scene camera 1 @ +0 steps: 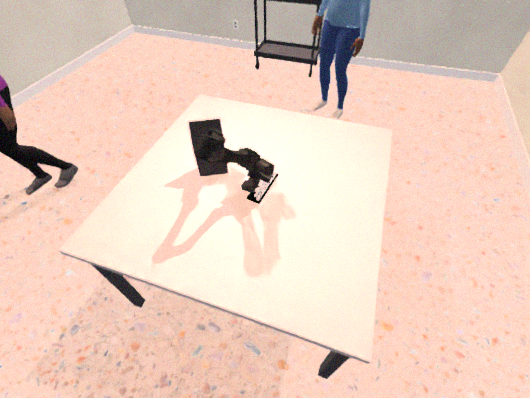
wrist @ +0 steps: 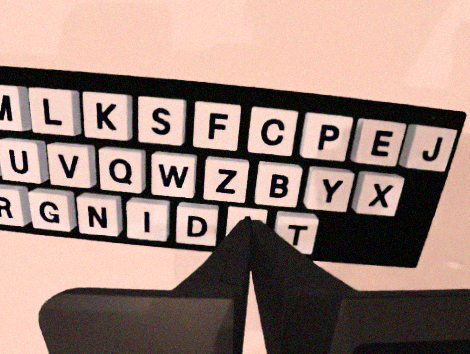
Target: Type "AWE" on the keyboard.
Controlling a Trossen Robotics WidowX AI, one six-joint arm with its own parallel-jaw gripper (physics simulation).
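Places are measured from the arm's base along level axes (x ahead, y left, z up), in metres.
Pixels of known places: gripper, between the fingertips: [scene camera 1: 256, 187] [wrist: 249, 229].
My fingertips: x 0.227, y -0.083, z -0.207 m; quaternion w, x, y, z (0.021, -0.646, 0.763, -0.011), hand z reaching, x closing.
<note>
For each thing: its top centre in the pictures, then the offset to it from my fingertips. "*": a spot on its surface instead. Level surfaces: height alone.
- black keyboard, a spot on its surface: [wrist: 370, 245] * 0.015 m back, 0.051 m right, 0.000 m up
- W key, centre of its top: [wrist: 172, 176] 0.029 m ahead, 0.026 m left, 0.005 m up
- E key, centre of its top: [wrist: 380, 143] 0.030 m ahead, 0.052 m right, 0.005 m up
- white table, height of its surface: 0.011 m down
- D key, centre of its top: [wrist: 196, 226] 0.007 m ahead, 0.021 m left, 0.005 m up
- T key, centre of its top: [wrist: 296, 235] 0.003 m back, 0.019 m right, 0.005 m up
- Z key, centre of its top: [wrist: 225, 181] 0.024 m ahead, 0.006 m left, 0.005 m up
A black keyboard [scene camera 1: 253, 199] [wrist: 370, 245] with white letter keys lies on the table. In the wrist view the W key [wrist: 173, 175] is in the middle row and the E key [wrist: 381, 142] is in the top row near the right end. The A key [wrist: 242, 227] in the bottom row, between D and T, is mostly hidden by the fingertips. My gripper [wrist: 249, 229] is shut and empty, its tips over the A key; whether they touch it I cannot tell. In the scene view the arm partly covers the keyboard.
The white table [scene camera 1: 320, 225] bears the arm's black base plate [scene camera 1: 212, 167]. Other keys, such as the D key [wrist: 196, 226], the T key [wrist: 296, 234] and the Z key [wrist: 226, 181], surround the fingertips. A black cart [scene camera 1: 286, 51] and two people stand beyond the table.
</note>
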